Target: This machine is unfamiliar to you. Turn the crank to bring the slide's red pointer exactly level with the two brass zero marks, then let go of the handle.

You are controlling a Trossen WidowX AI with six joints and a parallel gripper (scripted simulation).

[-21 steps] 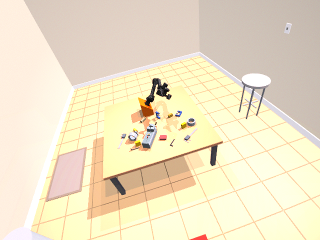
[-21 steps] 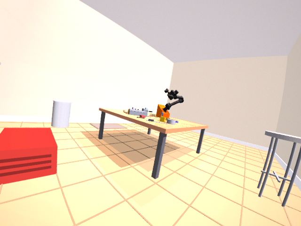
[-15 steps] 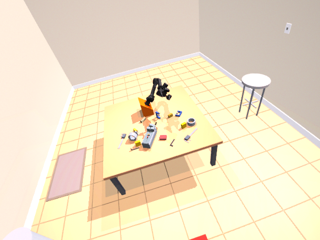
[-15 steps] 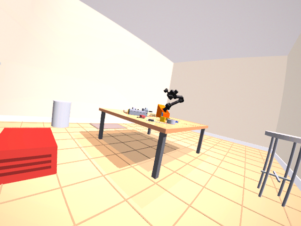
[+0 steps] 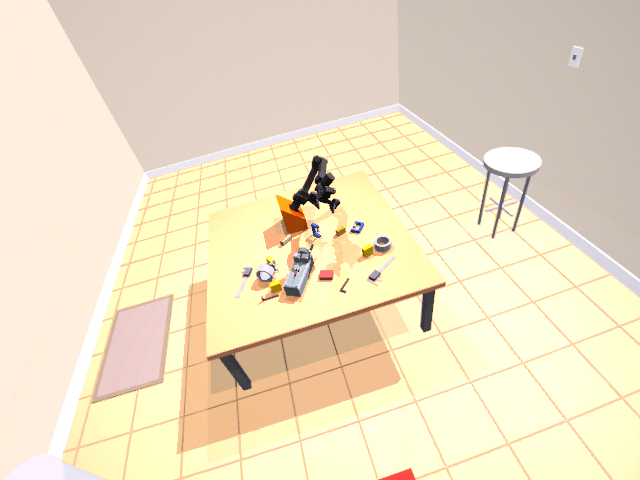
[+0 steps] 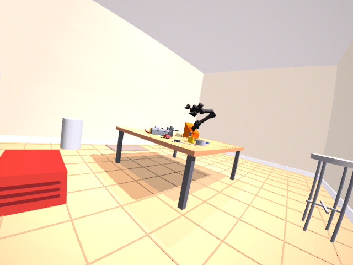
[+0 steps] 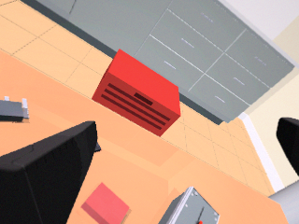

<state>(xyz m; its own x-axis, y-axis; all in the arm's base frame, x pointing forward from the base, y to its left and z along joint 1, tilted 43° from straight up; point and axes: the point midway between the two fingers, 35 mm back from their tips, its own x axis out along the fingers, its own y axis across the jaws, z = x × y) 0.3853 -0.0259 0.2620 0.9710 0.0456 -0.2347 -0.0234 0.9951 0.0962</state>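
The dark crank handle is 4 cm behind my gripper tip, 13 cm to the right of it and 26 cm below it. The rest, counted from my gripper tip: red pointer 14 cm ahead, 26 cm to the right, 26 cm below; then red block 15 cm ahead, 9 cm to the right, 33 cm below.
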